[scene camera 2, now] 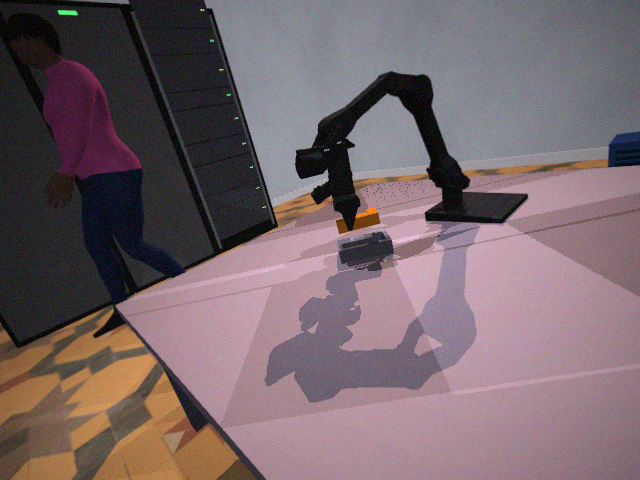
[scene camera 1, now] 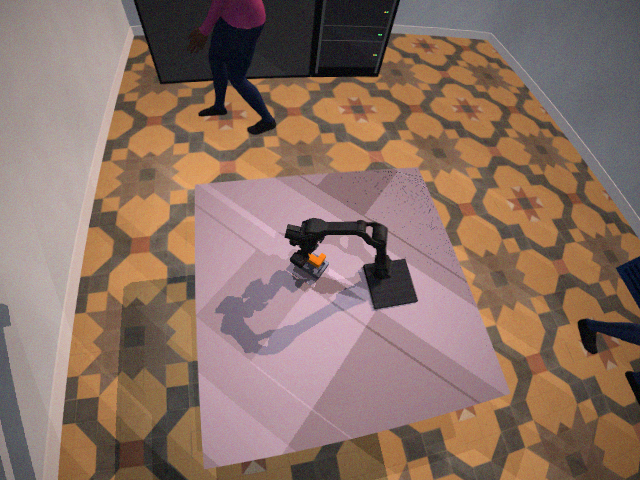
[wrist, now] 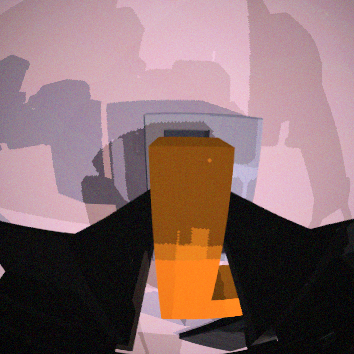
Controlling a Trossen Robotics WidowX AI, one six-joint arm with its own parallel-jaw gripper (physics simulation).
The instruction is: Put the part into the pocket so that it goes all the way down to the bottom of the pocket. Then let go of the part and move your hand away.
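Places are measured from the arm's base along level axes (x up, y back, z right), in centimetres.
Pixels of known places: gripper, fingertip midpoint: (scene camera 2: 350, 228) (scene camera 1: 305, 256) (wrist: 186, 195); arm's base, link origin: (scene camera 2: 452, 206) (scene camera 1: 380, 273).
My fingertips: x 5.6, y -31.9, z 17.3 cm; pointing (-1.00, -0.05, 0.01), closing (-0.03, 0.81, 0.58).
Observation:
For each thing: its top centre in the pictures, then the offset to it from my fingertips. Level surfaces: height alone.
- orange L-shaped part, top centre: (wrist: 218, 267) (scene camera 2: 355, 214) (scene camera 1: 312, 253) dx +3.0, dy +2.6, dz -1.0 cm
- grey block with the pocket, top centre: (wrist: 201, 202) (scene camera 2: 362, 239) (scene camera 1: 311, 261) dx -4.4, dy +2.8, dz -1.4 cm
- pink table, surface height: dx -8.0 cm
The orange L-shaped part (scene camera 1: 317, 259) (scene camera 2: 366, 219) (wrist: 190, 200) is between the fingers of my gripper (scene camera 2: 351, 227) (wrist: 186, 195), which is shut on it. The grey block with the pocket (scene camera 2: 366, 250) (wrist: 245, 145) stands on the table below. In scene camera 2 a gap shows between the part's underside and the block's top, so the part is above the pocket and out of it. In the wrist view the part covers most of the block, and a dark strip of the pocket opening shows past the part's far end. The block's near side is mostly hidden there.
The arm's black base plate (scene camera 1: 391, 289) (scene camera 2: 478, 207) stands on the pink table (scene camera 1: 413, 361) (scene camera 2: 542, 310), to the right of the block. Shadows of the arm fall across the table. A person in a pink top (scene camera 1: 237, 12) (scene camera 2: 82, 124) stands beyond the table near dark cabinets (scene camera 1: 279, 46).

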